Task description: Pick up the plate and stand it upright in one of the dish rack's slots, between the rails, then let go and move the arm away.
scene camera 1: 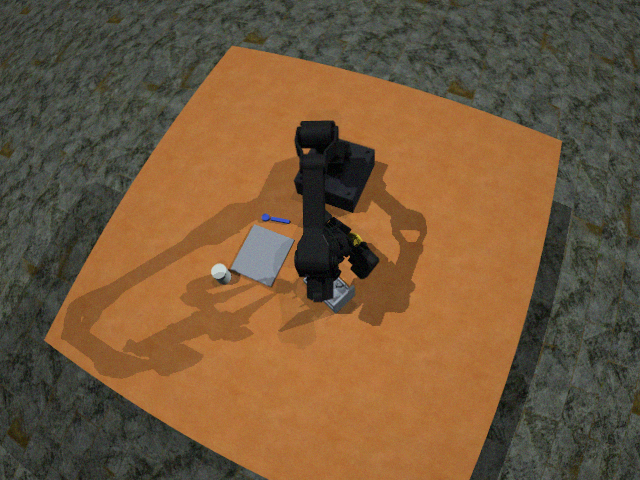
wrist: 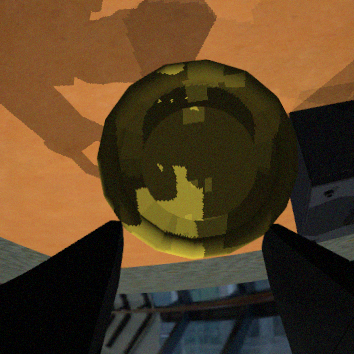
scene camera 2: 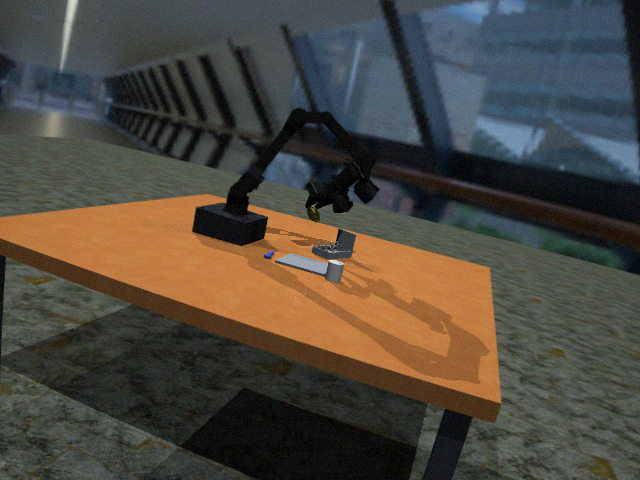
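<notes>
The yellow round plate [scene camera 1: 355, 239] [scene camera 2: 313, 212] [wrist: 200, 160] is held in the air, steeply tilted, close to upright in scene camera 2. My gripper [wrist: 194, 235] is shut on the plate, with one black finger at each side of its lower rim in the wrist view. The grey dish rack [scene camera 1: 342, 300] [scene camera 2: 330, 253] stands on the table, with short pegs inside and a raised panel at one end. The plate is higher than the rack and apart from it, towards the robot's base. The arm covers part of the rack in scene camera 1; the rack does not show in the wrist view.
A flat grey board [scene camera 1: 262, 254] [scene camera 2: 302, 263] lies beside the rack. A white cup [scene camera 1: 219, 272] [scene camera 2: 334, 271] stands at the board's far end, and a blue spoon [scene camera 1: 279, 220] [scene camera 2: 268, 254] lies near its other end. The black robot base [scene camera 1: 333, 191] [scene camera 2: 229, 224] [wrist: 325, 150] is behind them.
</notes>
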